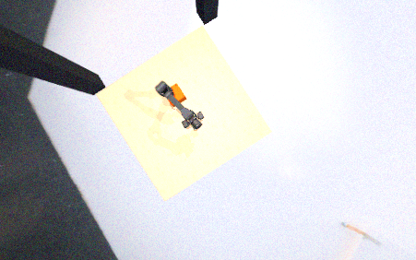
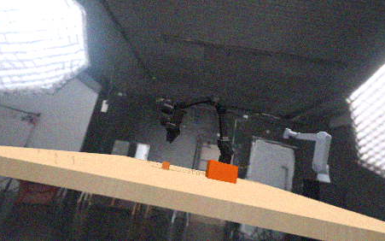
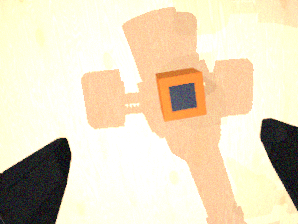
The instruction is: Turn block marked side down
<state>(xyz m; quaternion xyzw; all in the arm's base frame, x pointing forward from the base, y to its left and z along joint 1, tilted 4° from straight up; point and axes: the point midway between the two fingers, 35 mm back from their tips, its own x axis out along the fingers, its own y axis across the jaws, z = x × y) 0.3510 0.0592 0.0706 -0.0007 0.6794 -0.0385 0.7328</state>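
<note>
My gripper tip is now 120 mm above the block, 30 mm to the left of it and 10 mm past it.
</note>
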